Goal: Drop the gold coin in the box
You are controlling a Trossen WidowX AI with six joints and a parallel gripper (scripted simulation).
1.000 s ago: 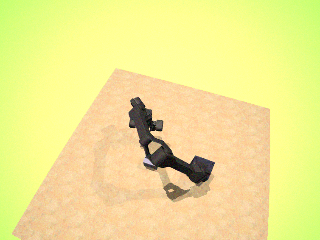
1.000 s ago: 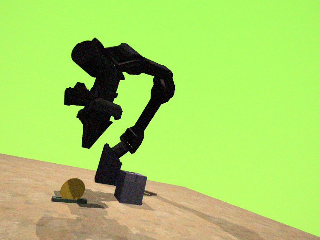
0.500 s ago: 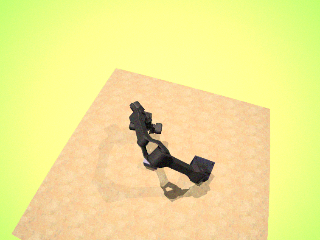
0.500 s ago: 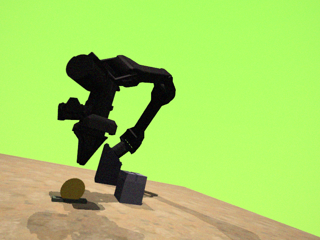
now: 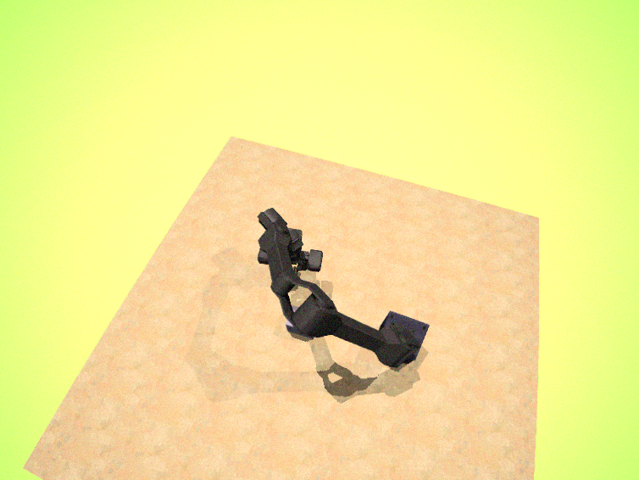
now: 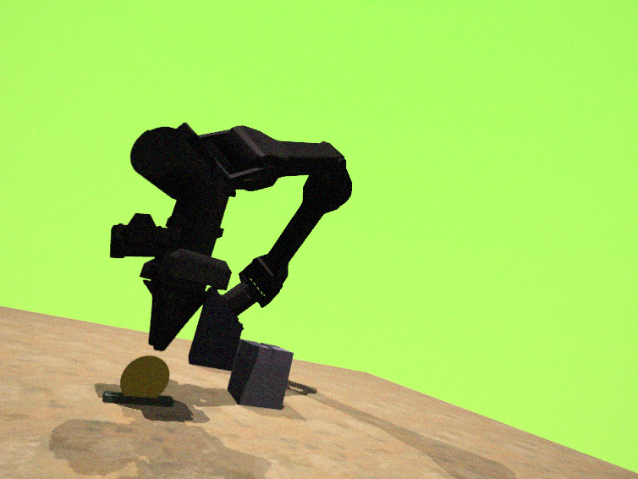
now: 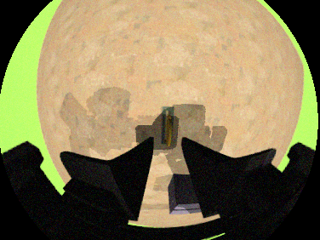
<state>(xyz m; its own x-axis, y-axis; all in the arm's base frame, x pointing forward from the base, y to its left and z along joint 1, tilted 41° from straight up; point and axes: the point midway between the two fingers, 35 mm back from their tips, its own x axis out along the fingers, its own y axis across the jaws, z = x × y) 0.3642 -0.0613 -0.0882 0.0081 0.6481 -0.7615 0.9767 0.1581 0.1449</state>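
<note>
My gripper tip is 3 cm above the thin gold coin.
</note>
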